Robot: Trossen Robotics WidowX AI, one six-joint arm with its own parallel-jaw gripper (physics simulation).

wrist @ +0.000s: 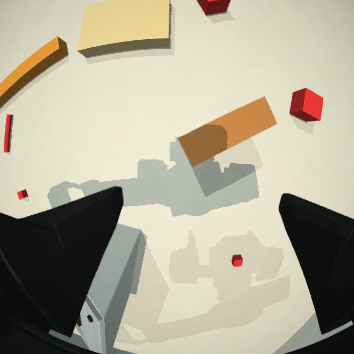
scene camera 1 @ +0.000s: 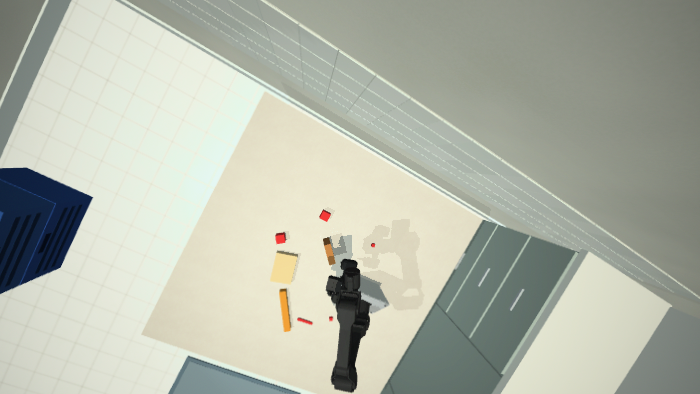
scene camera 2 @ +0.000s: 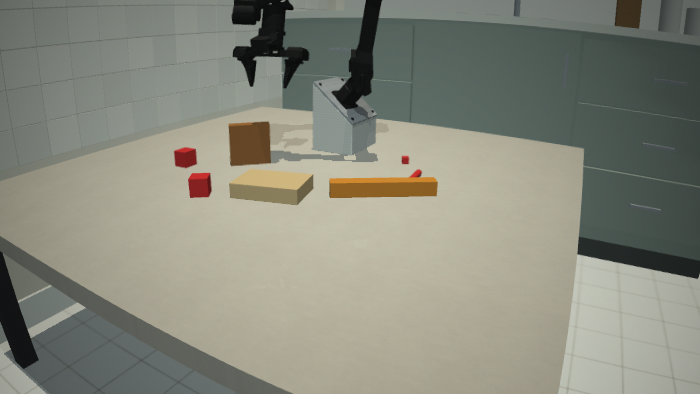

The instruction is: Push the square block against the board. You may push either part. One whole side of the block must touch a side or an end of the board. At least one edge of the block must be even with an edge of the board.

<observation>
my gripper: open, holds nothing
a brown block: on the table
an orange board: on the table
</observation>
